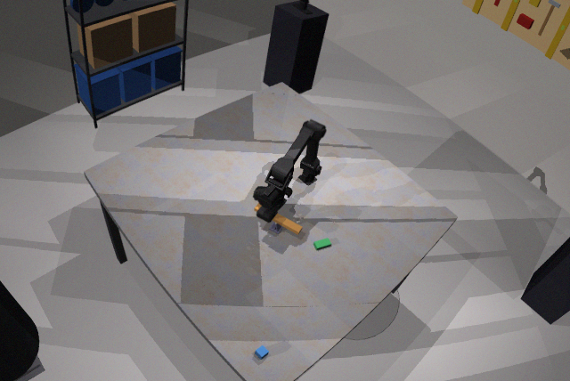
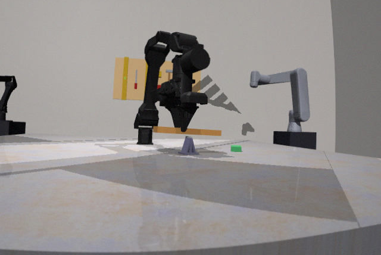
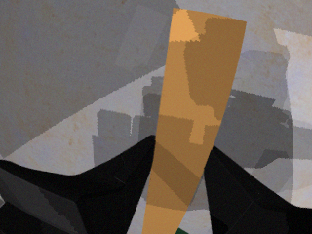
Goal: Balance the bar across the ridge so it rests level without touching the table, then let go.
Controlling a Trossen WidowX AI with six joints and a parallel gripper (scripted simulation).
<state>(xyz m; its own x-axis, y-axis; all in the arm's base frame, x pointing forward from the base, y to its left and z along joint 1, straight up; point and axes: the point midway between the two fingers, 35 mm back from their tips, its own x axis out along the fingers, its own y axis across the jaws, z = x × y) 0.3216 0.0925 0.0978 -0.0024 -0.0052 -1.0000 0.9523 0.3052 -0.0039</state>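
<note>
Right now the orange bar is 10 mm behind my gripper tip and 30 mm to the left of it. Also, from my gripper tip: green block: 100 mm behind, 210 mm to the left, 60 mm below; then blue block: 420 mm ahead, 410 mm to the left, 50 mm below.
</note>
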